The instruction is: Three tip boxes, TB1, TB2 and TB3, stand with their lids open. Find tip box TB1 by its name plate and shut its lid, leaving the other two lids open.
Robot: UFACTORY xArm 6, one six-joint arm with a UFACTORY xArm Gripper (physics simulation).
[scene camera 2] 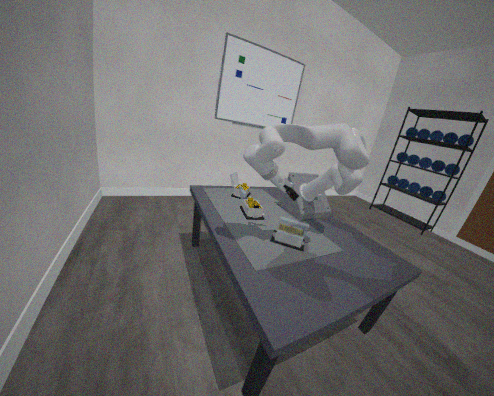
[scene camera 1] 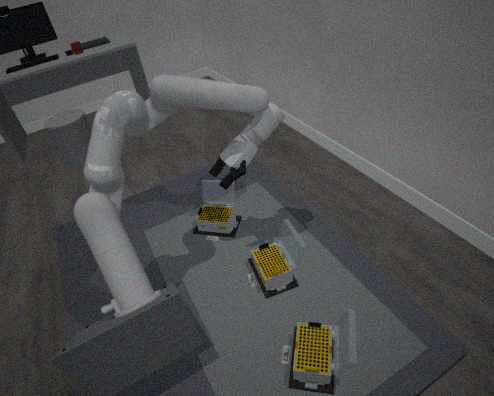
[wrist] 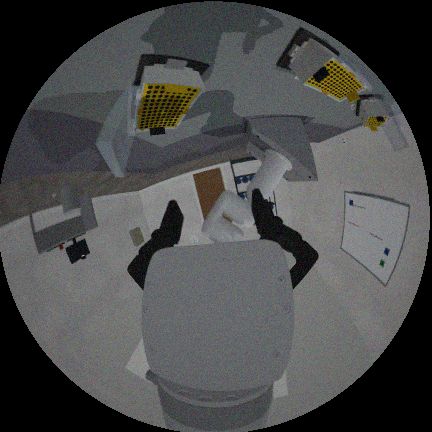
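Seen in the pictures: gripper, fingertip midpoint: (scene camera 2: 290, 193) (scene camera 1: 217, 181) (wrist: 214, 202); arm's base, link origin: (scene camera 2: 306, 192) (scene camera 1: 139, 305) (wrist: 278, 158).
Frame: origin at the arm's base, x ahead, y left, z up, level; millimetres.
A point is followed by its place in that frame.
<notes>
Three white tip boxes with yellow racks stand with clear lids raised. The back box (scene camera 1: 215, 214) {y 314, x 298, z -78 mm} (scene camera 2: 290, 239) (wrist: 167, 106) {y 309, x 300, z -78 mm} has its lid (scene camera 1: 218, 192) {y 375, x 339, z -37 mm} (wrist: 114, 137) {y 371, x 352, z -26 mm} up. The middle box (scene camera 1: 272, 265) {y 12, x 377, z -78 mm} (scene camera 2: 252, 207) {y 72, x 400, z -78 mm} (wrist: 335, 79) and the front box (scene camera 1: 313, 348) (scene camera 2: 242, 188) {y 26, x 461, z 14 mm} (wrist: 374, 120) also have raised lids. Small name plates (scene camera 1: 212, 238) {y 261, x 258, z -133 mm} (scene camera 1: 252, 279) {y 34, x 315, z -133 mm} (scene camera 1: 285, 354) {y -217, x 297, z -133 mm} lie beside them, but their writing is too small to read. My gripper (scene camera 1: 220, 179) {y 272, x 323, z 90 mm} (scene camera 2: 291, 192) {y 272, x 323, z 90 mm} (wrist: 214, 202) {y 272, x 323, z 90 mm} is open and empty, raised near the back box; in scene camera 1 it shows at its lid's top edge.
The boxes stand on a grey mat (scene camera 1: 395, 345) {y -322, x 552, z -135 mm} (scene camera 2: 262, 257) {y 415, x 475, z -135 mm} on the dark table (scene camera 2: 300, 312) {y 669, x 459, z -138 mm}. My arm's base block (scene camera 1: 135, 345) {y -109, x -24, z 6 mm} stands beside the mat. A desk with a monitor (scene camera 1: 27, 27), a whiteboard (scene camera 2: 260, 80) and a shelf rack (scene camera 2: 447, 114) are away from the table.
</notes>
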